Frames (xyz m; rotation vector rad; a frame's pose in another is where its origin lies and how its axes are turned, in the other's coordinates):
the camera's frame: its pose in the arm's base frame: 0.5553 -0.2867 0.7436 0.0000 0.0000 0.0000
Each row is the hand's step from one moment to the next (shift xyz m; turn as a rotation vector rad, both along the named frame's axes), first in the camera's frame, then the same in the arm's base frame.
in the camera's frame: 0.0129 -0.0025 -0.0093 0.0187 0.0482 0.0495
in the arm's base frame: 0.0129 -0.0025 -0.0093 0.0187 0.0482 0.0495
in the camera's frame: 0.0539 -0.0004 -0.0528 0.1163 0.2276 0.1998
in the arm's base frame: 0.0539 -0.0004 -0.0528 0.1163 0.2276 0.1998
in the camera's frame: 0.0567 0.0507 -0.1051 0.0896 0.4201 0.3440
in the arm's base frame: 0.0567 0.0507 -0.1051 0.0896 0.4201 0.3440
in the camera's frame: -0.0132 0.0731 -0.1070 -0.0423 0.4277 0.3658
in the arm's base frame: -0.0132 0.0731 -0.1070 -0.0423 0.4277 0.3658
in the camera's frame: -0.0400 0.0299 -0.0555 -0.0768 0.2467 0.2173
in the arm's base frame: -0.0400 0.0299 -0.0555 -0.0768 0.2467 0.2173
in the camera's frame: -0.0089 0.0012 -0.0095 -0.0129 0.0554 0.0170
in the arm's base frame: -0.0089 0.0012 -0.0095 -0.0129 0.0554 0.0170
